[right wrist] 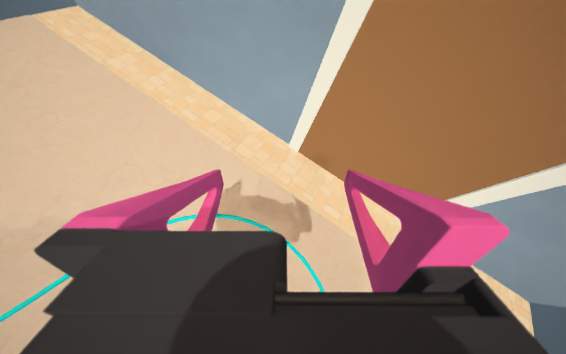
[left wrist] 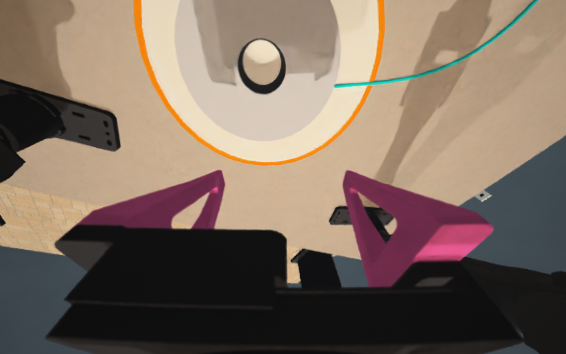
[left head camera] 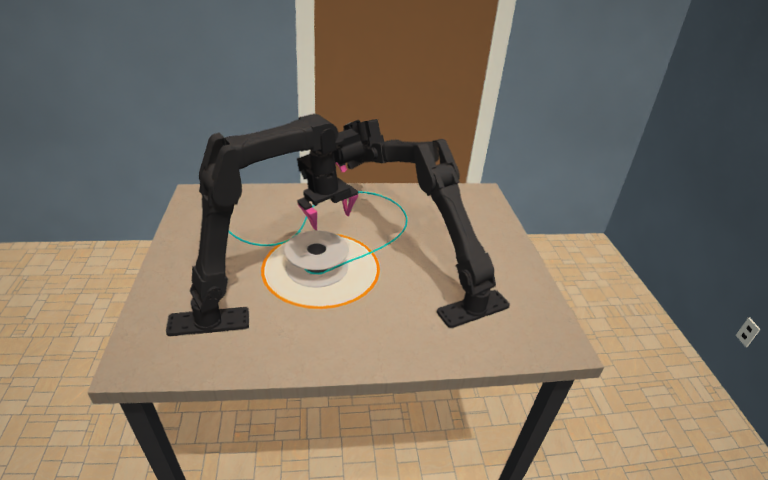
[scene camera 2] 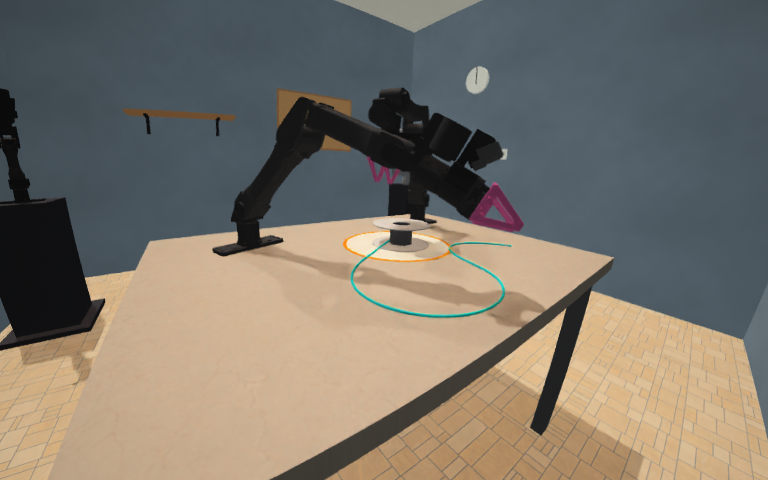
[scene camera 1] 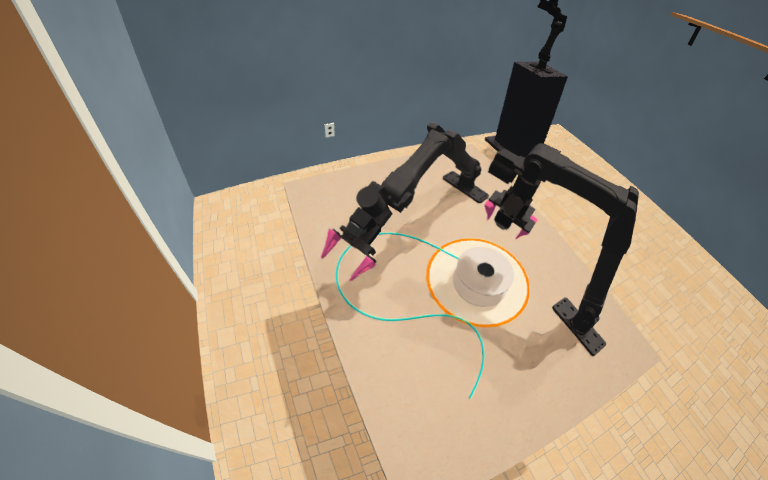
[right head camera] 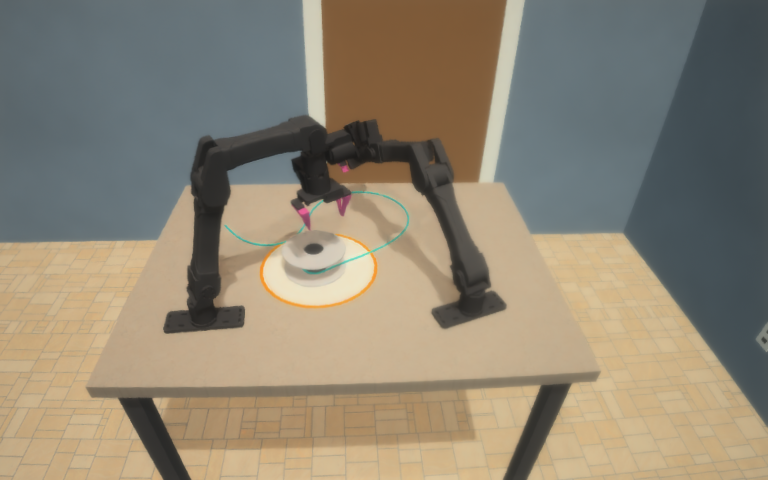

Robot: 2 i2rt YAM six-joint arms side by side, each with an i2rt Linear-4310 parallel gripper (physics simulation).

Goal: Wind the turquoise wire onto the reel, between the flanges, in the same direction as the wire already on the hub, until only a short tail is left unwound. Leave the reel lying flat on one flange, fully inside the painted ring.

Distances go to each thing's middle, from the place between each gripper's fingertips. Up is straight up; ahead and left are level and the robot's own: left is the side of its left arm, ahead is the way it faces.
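Reel (left head camera: 317, 251): 150 mm below my left hand, 50 mm ahead of it, 40 mm to the left of it. My right gripper: 110 mm above the reel, 110 mm to the right of it, 420 mm past it. By its middle, the reel is nearer to my left hand than to my right gripper.
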